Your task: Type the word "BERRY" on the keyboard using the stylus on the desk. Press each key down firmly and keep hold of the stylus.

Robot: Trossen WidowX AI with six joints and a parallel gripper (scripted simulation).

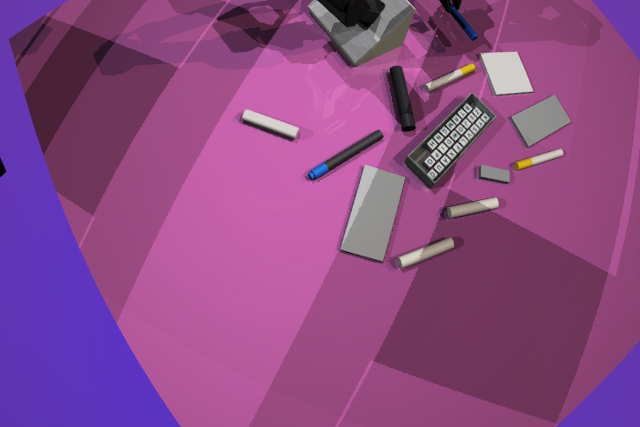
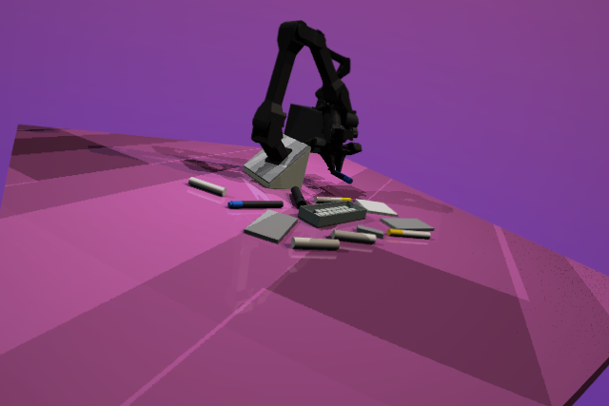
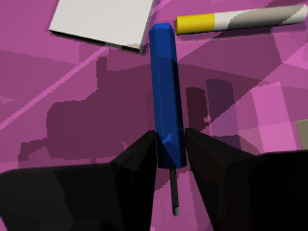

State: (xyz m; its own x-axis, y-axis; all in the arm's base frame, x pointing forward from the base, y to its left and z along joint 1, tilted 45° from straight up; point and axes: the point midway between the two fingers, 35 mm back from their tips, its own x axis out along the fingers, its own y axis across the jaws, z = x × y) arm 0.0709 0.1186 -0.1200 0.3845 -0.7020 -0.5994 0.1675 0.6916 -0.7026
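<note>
Right now my gripper tip is 160 mm short of the white pad, 50 mm above it and 30 mm to the right of it. From my gripper tip the other things lie so: blue stylus 10 mm behind; then small grey block 280 mm ahead, 160 mm to the right, 50 mm below; then blue-tipped black marker 380 mm to the right, 90 mm ahead, 50 mm below.
</note>
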